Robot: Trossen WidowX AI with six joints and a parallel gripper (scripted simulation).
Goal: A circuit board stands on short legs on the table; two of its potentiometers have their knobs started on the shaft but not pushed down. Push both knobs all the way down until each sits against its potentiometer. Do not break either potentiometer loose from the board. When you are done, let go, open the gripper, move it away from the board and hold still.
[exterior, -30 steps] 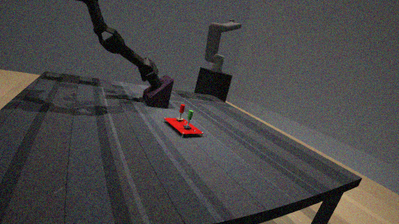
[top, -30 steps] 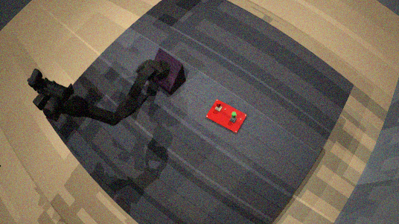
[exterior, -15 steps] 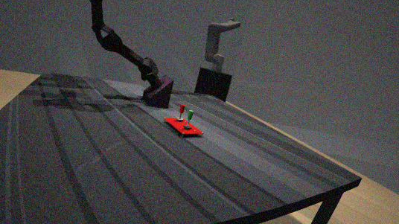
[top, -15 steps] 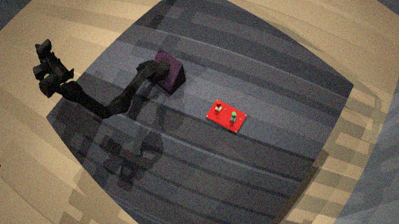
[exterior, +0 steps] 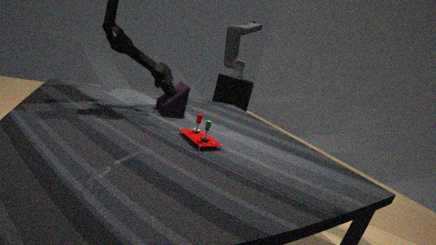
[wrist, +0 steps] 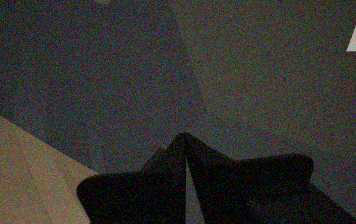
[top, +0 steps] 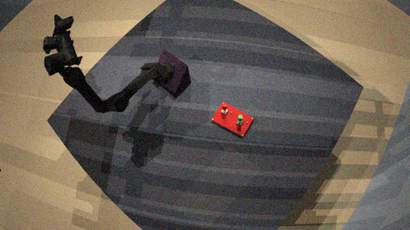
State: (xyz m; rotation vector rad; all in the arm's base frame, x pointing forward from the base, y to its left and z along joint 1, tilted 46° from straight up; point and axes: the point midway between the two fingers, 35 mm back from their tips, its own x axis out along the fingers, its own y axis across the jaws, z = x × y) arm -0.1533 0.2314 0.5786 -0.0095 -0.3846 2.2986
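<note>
My gripper tip is now 580 mm above the red knob, 570 mm short of it and 230 mm to the right of it. Also, from my gripper tip: green knob 650 mm ahead, 580 mm below, 210 mm to the left.
</note>
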